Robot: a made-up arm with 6 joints.
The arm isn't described. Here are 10 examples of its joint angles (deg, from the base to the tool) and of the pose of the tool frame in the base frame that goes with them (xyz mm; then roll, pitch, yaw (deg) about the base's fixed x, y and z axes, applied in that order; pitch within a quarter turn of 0, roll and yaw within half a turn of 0).
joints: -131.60 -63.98 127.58 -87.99 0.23 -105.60
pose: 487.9 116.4 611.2 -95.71 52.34 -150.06
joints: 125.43 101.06 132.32 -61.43 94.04 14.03
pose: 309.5 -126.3 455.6 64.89 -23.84 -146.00
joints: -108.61 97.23 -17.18 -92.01 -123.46 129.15
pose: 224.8 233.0 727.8 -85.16 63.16 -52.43
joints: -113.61 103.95 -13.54 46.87 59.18 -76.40
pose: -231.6 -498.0 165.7 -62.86 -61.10 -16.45
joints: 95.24 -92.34 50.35 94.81 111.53 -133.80
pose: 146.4 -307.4 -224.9 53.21 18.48 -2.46
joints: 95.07 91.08 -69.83 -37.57 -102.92 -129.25
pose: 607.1 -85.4 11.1 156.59 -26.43 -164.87
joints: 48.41 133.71 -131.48 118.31 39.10 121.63
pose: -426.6 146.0 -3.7 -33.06 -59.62 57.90
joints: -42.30 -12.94 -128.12 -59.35 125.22 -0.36
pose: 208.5 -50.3 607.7 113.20 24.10 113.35
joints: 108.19 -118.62 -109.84 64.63 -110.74 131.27
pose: -412.2 -153.4 187.6 -167.03 41.39 -2.39
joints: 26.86 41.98 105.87 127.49 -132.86 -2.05
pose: -39.2 512.2 -839.3 -14.86 -27.54 7.98
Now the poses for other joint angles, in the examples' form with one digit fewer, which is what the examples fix.
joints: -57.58 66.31 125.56 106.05 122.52 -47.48
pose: -317 -768 142 81.2 67.6 140.4
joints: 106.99 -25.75 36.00 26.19 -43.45 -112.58
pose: 308 634 432 -117.5 -5.4 -72.6
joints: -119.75 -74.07 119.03 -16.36 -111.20 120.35
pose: 806 -393 -171 -81.2 -32.1 169.0
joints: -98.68 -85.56 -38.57 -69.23 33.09 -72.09
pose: 534 -161 -13 -63.8 -59.7 54.3
